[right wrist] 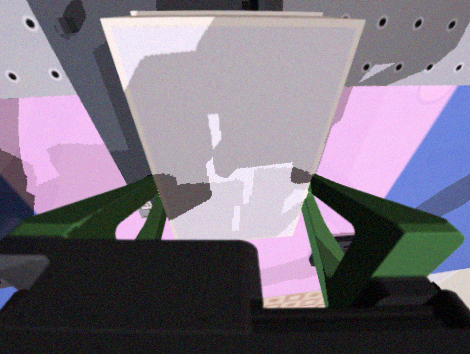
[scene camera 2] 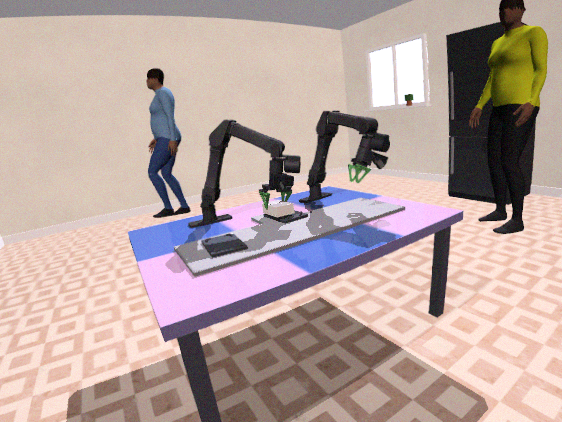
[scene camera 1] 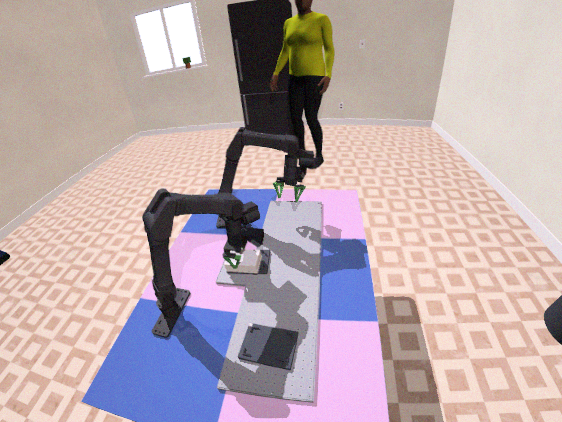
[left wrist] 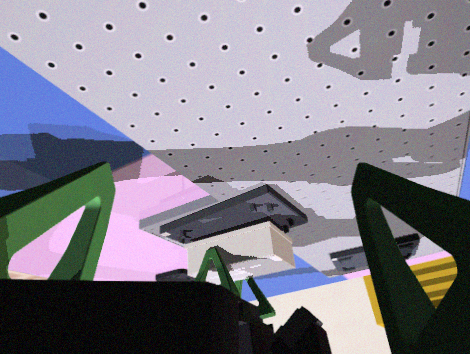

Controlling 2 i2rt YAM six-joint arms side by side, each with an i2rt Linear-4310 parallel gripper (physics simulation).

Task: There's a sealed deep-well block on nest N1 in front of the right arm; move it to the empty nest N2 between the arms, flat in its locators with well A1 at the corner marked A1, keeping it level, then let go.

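Places are measured from the left arm's base along level axes (x right, y ahead, z up), in centimetres.
Where they show: left gripper, between the fingertips: (scene camera 2: 354,182) (scene camera 1: 287,200) (left wrist: 233,176); right gripper, between the fingertips: (right wrist: 234,177) (scene camera 1: 238,260) (left wrist: 227,259); left arm's base, origin of its link: (scene camera 2: 315,198); right arm's base, origin of its link: (scene camera 2: 210,221) (scene camera 1: 172,311) (left wrist: 193,280).
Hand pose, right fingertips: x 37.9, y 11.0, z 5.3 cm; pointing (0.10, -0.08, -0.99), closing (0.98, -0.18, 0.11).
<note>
Each offset is from my right fingertips to the top centre of the thing. Level surfaces: height alone.
The pale sealed deep-well block @(dx +0.3, dy +2.1, dz +2.4 cm) (scene camera 1: 248,262) (scene camera 2: 279,209) (left wrist: 230,245) (right wrist: 240,90) is between the fingers of my right gripper (scene camera 2: 276,204) (right wrist: 234,177), looks about level, and is over dark nest N2 @(dx -2.2, dy +3.7, dz -1.8 cm) (scene camera 1: 265,260) (scene camera 2: 296,216) (left wrist: 220,220). In scene camera 1 a strip of the nest shows past the block's right end. Whether the block touches the nest or sits in its locators I cannot tell; its A1 well and N2's A1 mark cannot be made out. Nest N1 @(dx +33.7, dy +11.2, dz -2.2 cm) (scene camera 1: 268,346) (scene camera 2: 224,245) (left wrist: 375,252) is empty. My left gripper (scene camera 1: 288,200) (scene camera 2: 355,181) (left wrist: 233,176) is open and empty, above the plate's far end.
A grey perforated plate @(dz -4.0 cm) (scene camera 1: 305,300) (scene camera 2: 200,265) (left wrist: 240,90) runs along the blue and pink table @(dz -5.3 cm) (scene camera 1: 350,350) (scene camera 2: 165,300) under the nests. The right arm's base (scene camera 1: 171,312) (scene camera 2: 210,220) and the left arm's base (scene camera 2: 315,195) stand at its back. Two people stand beyond the table in scene camera 2.
</note>
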